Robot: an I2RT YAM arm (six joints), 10 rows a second.
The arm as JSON. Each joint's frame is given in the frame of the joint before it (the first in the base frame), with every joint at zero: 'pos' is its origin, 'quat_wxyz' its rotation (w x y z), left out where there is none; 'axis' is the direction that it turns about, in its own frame. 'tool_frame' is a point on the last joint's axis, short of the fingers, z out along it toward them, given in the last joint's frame.
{
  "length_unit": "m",
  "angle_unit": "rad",
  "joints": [
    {
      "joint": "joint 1",
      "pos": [
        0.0,
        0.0,
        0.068
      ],
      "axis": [
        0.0,
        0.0,
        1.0
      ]
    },
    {
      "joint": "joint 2",
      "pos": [
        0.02,
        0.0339,
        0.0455
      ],
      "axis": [
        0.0,
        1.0,
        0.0
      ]
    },
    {
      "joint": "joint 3",
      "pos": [
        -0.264,
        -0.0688,
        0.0
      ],
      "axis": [
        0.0,
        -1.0,
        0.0
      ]
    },
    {
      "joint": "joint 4",
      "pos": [
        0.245,
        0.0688,
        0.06
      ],
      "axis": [
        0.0,
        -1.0,
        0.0
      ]
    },
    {
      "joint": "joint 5",
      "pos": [
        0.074,
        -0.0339,
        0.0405
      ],
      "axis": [
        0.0,
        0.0,
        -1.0
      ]
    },
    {
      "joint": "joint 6",
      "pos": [
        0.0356,
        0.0,
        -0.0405
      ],
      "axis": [
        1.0,
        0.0,
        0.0
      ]
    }
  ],
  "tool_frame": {
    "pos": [
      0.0,
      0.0,
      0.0
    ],
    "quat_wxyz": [
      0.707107,
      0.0,
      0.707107,
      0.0
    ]
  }
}
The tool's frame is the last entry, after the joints.
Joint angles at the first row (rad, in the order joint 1, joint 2, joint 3, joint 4, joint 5, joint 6):
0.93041 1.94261 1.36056 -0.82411 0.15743 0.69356
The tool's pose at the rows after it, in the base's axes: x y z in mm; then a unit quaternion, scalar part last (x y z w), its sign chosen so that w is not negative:
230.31 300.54 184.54 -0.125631 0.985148 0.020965 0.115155
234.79 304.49 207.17 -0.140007 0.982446 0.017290 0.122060
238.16 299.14 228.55 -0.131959 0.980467 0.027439 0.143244
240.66 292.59 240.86 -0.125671 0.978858 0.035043 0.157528
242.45 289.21 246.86 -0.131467 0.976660 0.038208 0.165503
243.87 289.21 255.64 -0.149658 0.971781 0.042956 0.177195
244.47 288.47 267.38 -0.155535 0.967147 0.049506 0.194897
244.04 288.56 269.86 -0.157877 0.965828 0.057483 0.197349
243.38 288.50 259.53 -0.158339 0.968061 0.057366 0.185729
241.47 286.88 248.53 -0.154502 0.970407 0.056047 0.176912
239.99 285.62 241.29 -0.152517 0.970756 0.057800 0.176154
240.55 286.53 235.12 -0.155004 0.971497 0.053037 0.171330
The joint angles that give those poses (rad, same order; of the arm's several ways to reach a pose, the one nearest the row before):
0.92968 1.93847 1.42513 -0.86569 0.13602 0.66290
0.92756 1.93812 1.51593 -0.94966 0.14769 0.62968
0.91336 1.89957 1.54441 -0.97029 0.16133 0.62586
0.89816 1.86815 1.54795 -0.97185 0.16770 0.61921
0.88904 1.85335 1.55017 -0.96991 0.16958 0.59594
0.88629 1.84409 1.56933 -0.97022 0.17136 0.55245
0.88479 1.82752 1.58896 -0.96834 0.18173 0.53236
0.88492 1.82085 1.58831 -0.95973 0.17201 0.52783
0.88480 1.82675 1.55804 -0.94230 0.15723 0.53189
0.88527 1.82563 1.51556 -0.91734 0.14946 0.54353
0.88595 1.82036 1.48006 -0.88639 0.14679 0.54873
0.88635 1.83208 1.47223 -0.88039 0.14697 0.54536

